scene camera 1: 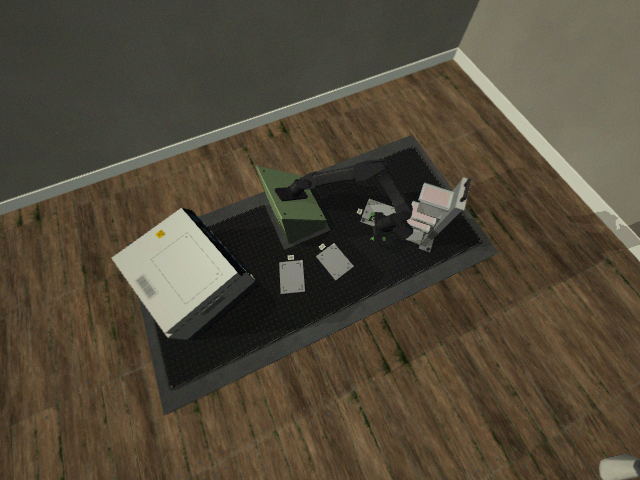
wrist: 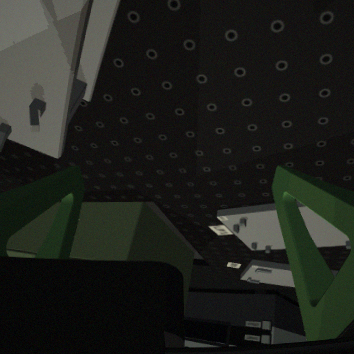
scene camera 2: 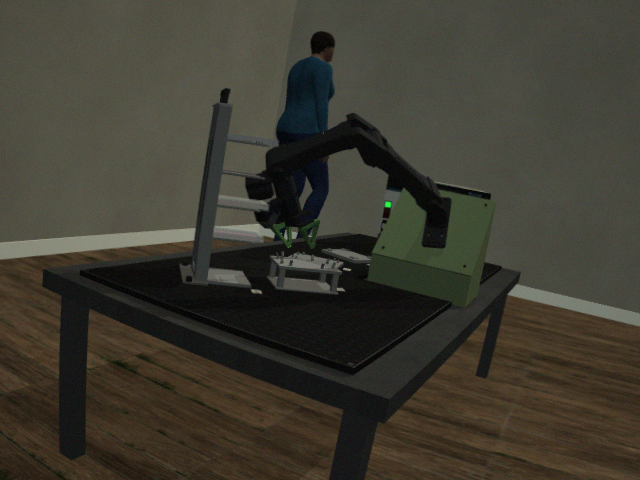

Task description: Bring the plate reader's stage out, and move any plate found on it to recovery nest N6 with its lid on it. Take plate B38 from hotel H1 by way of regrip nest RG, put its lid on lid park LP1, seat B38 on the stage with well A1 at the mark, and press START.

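Seen in the pictures: gripper, fingertip midpoint: (scene camera 1: 370, 229) (wrist: 177, 175) (scene camera 2: 300, 247); arm's base at its link origin: (scene camera 1: 291, 194) (scene camera 2: 437, 222).
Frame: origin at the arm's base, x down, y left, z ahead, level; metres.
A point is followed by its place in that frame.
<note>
My gripper (scene camera 1: 377, 238) {x 0.120, y 0.253, z 0.333 m} (scene camera 2: 300, 246) {x 0.120, y 0.253, z 0.333 m} (wrist: 177, 175) {x 0.120, y 0.253, z 0.333 m} is open with nothing between its green fingers. It hangs above and beside a raised grey nest (scene camera 2: 307, 265) {x 0.138, y 0.381, z 0.265 m} (wrist: 50, 122) {x 0.138, y 0.295, z 0.271 m} on short posts with pins; no plate sits on it. The hotel (scene camera 1: 454, 214) {x -0.172, y 0.460, z 0.542 m} (scene camera 2: 209, 196) {x -0.009, y 0.577, z 0.463 m} stands close beside the wrist. Its shelves bear plates, among them a pinkish top one (scene camera 1: 435, 196) {x -0.160, y 0.462, z 0.434 m} and a low one (scene camera 2: 237, 235) {x 0.079, y 0.508, z 0.410 m}; their labels cannot be read. The white plate reader (scene camera 1: 180, 273) {x -0.112, y -0.578, z 0.130 m} stands at the other end; its stage does not show. A green light (scene camera 2: 387, 204) {x -0.001, y -0.364, z 0.231 m} shows on its front.
Two low grey nests (scene camera 1: 292, 276) {x 0.185, y -0.200, z 0.304 m} (scene camera 1: 334, 261) {x 0.188, y 0.021, z 0.355 m}, without plates, lie between reader and hotel; they also show in the wrist view (wrist: 270, 227) {x 0.188, y 0.037, z 0.325 m} (wrist: 275, 274) {x 0.186, y -0.173, z 0.287 m}. The green arm base (scene camera 1: 305, 211) {x 0.025, y 0.012, z 0.106 m} (scene camera 2: 434, 232) {x 0.027, y 0.042, z -0.001 m} (wrist: 160, 240) {x 0.180, y 0.021, z 0.156 m} stands at the table's rear edge. A person (scene camera 2: 307, 98) stands beyond the table.
</note>
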